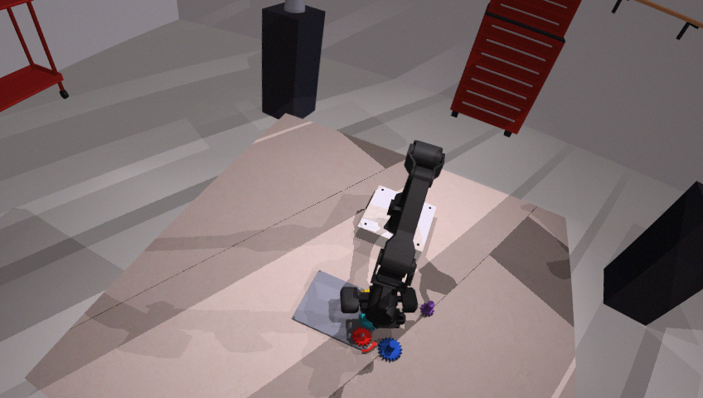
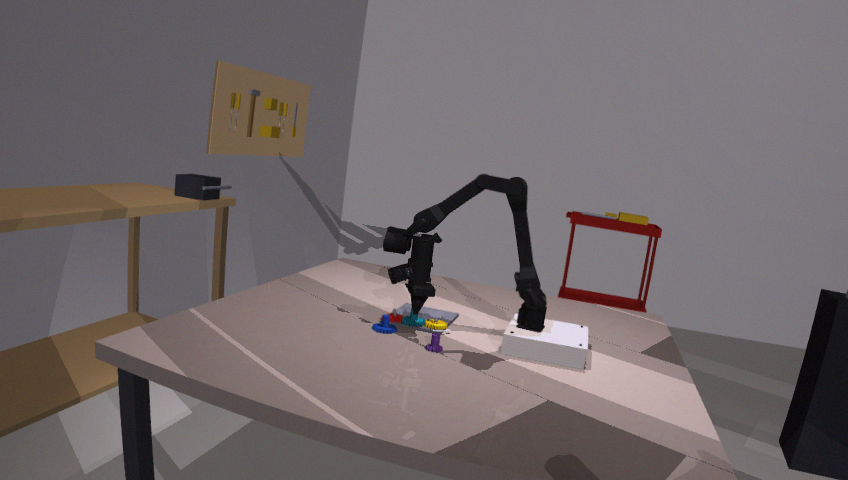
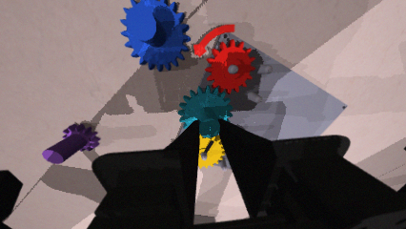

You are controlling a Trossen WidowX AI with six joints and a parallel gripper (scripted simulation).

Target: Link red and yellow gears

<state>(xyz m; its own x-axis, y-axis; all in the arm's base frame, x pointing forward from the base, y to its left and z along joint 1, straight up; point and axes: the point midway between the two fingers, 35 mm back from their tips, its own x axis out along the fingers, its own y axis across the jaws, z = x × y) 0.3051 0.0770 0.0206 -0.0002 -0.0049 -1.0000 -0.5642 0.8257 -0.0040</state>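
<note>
Right now the teal gear is 1 cm below my gripper tip. Round my gripper tip: white arrow 8 cm behind, 3 cm below, 1 cm to the right; then red gear 6 cm ahead, 2 cm below; then yellow gear 5 cm behind, 3 cm to the right, 2 cm below.
</note>
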